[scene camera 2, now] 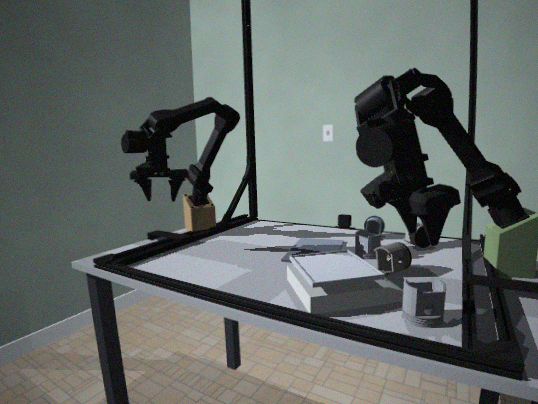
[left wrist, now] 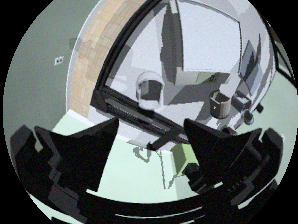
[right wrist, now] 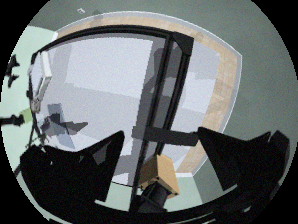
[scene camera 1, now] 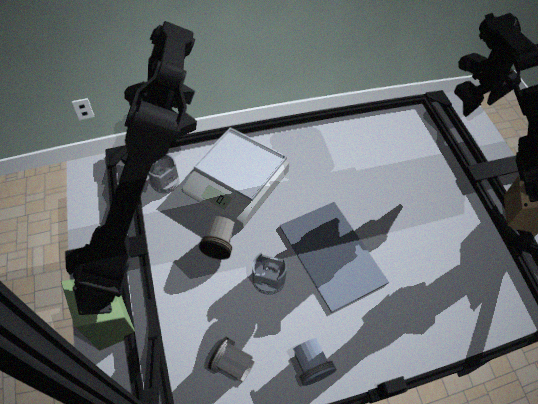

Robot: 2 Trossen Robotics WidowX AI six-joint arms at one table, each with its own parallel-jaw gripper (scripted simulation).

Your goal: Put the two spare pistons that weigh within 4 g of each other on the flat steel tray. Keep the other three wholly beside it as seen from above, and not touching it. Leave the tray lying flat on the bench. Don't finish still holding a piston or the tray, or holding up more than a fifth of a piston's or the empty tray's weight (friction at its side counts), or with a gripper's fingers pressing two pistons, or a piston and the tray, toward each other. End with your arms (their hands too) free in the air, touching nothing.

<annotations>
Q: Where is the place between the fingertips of my right gripper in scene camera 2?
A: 161, 201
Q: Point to a flat steel tray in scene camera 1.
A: At 338, 263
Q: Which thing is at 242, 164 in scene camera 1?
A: A white scale.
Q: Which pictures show my right gripper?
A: Scene camera 2, the right wrist view and scene camera 1 only.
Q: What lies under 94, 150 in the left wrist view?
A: My left gripper.
</annotations>
